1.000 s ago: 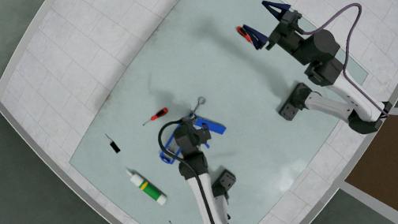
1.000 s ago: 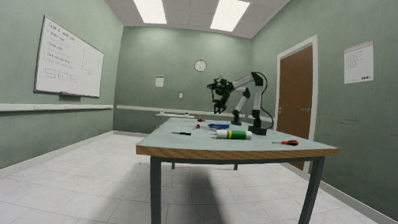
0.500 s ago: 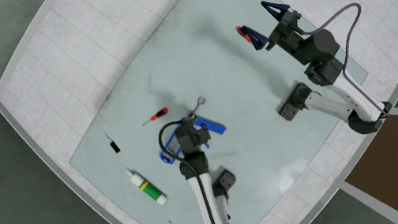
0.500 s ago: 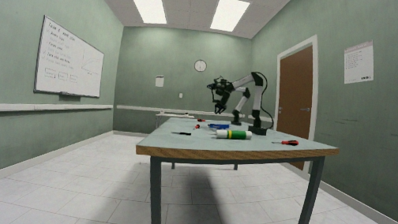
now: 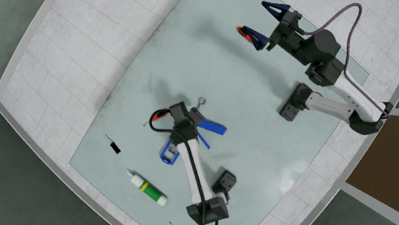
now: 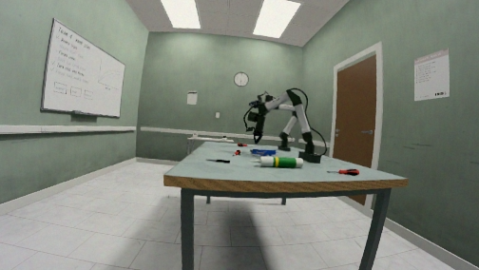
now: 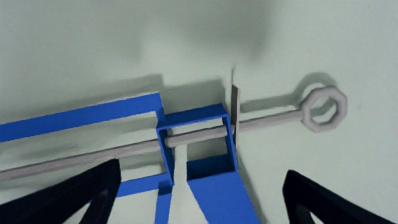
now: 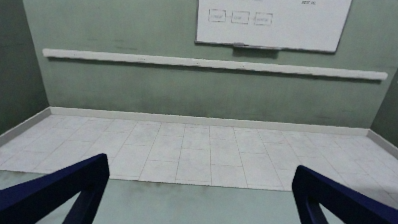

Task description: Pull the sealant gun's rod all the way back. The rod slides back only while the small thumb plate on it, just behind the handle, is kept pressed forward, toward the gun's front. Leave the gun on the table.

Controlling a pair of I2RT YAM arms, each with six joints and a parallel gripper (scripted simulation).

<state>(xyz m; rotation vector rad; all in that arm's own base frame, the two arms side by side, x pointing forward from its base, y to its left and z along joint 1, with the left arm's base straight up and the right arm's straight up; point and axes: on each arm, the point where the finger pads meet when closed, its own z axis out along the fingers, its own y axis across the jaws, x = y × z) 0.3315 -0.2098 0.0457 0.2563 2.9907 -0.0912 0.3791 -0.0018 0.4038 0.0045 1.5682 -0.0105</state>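
Note:
Right now the thumb plate is 10 mm ahead of my left hand, 30 mm to the right of it and 70 mm below it. Round my left hand: black-handled tool 260 mm ahead, 400 mm to the left, 80 mm below; then grey rod 10 mm behind, 40 mm to the left, 70 mm below; then white sealant tube 50 mm behind, 440 mm to the left, 60 mm below.

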